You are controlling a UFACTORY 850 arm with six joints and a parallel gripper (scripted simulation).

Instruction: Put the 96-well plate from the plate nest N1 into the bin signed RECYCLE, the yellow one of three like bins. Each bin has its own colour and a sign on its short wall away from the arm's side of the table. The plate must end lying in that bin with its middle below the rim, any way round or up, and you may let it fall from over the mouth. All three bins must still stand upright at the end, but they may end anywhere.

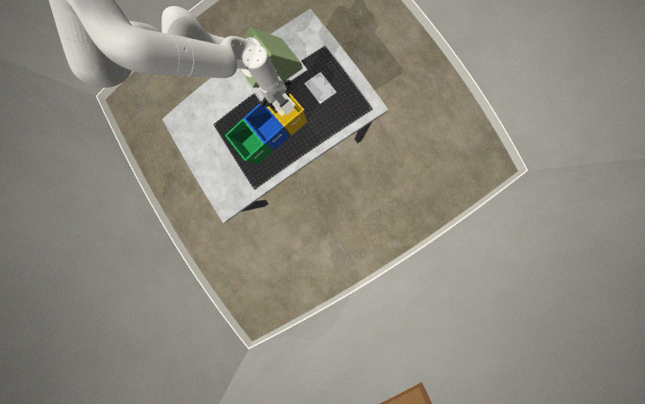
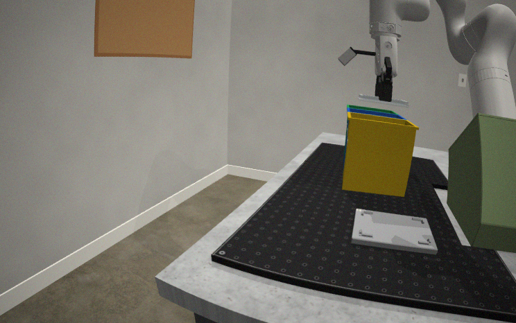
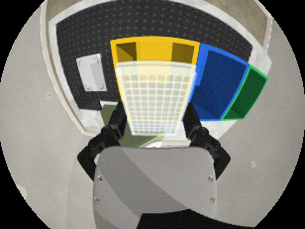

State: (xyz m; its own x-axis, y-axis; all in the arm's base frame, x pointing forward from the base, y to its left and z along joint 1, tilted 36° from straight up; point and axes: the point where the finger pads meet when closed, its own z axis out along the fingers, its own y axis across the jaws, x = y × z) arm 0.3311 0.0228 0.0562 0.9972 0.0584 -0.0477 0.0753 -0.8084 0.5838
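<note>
The 96-well plate lies 10 mm below my hand. The rest, counted from my hand: blue bin (10 mm ahead, 130 mm to the right, 150 mm below); green bin (20 mm ahead, 260 mm to the right, 150 mm below); yellow bin (150 mm below).
</note>
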